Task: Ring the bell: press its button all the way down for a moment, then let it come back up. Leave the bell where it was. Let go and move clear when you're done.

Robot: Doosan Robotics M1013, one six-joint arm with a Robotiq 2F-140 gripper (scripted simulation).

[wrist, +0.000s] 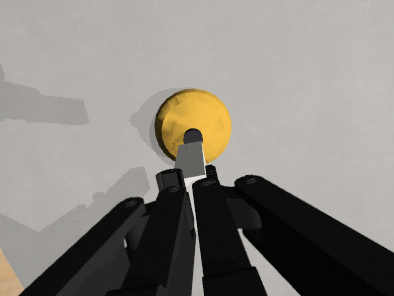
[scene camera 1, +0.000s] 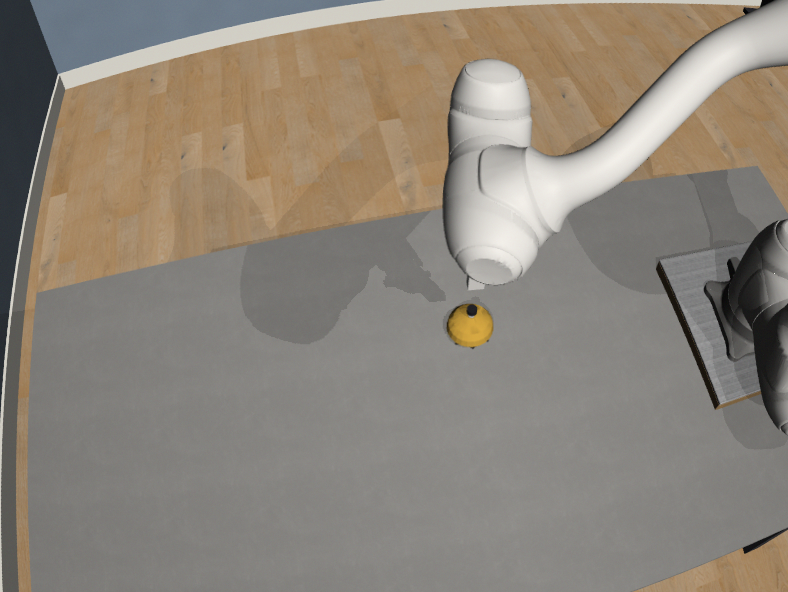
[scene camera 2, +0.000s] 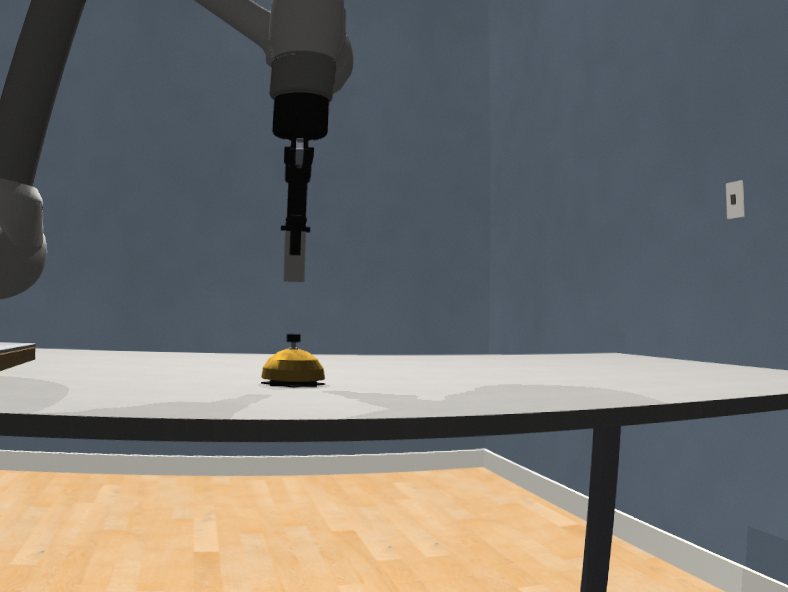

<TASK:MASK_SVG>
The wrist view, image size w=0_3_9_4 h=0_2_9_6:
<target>my gripper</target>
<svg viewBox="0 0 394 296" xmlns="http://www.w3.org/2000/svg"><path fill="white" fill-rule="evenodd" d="M18 295L192 296L196 245L195 230L198 230L204 296L268 296L257 268L251 266L238 229L242 229L245 238L300 296L394 296L394 252L261 176L245 175L235 180L234 187L221 185L218 180L216 167L206 165L202 141L179 145L174 169L164 170L155 176L159 189L155 201L145 204L144 199L141 197L130 197L118 203Z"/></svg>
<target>bell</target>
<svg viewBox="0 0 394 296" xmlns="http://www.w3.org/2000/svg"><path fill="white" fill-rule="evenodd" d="M176 92L164 101L156 115L155 135L159 147L171 160L176 161L179 145L202 141L206 164L210 163L220 156L229 142L231 135L229 112L219 98L205 90L185 89Z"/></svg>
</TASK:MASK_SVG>
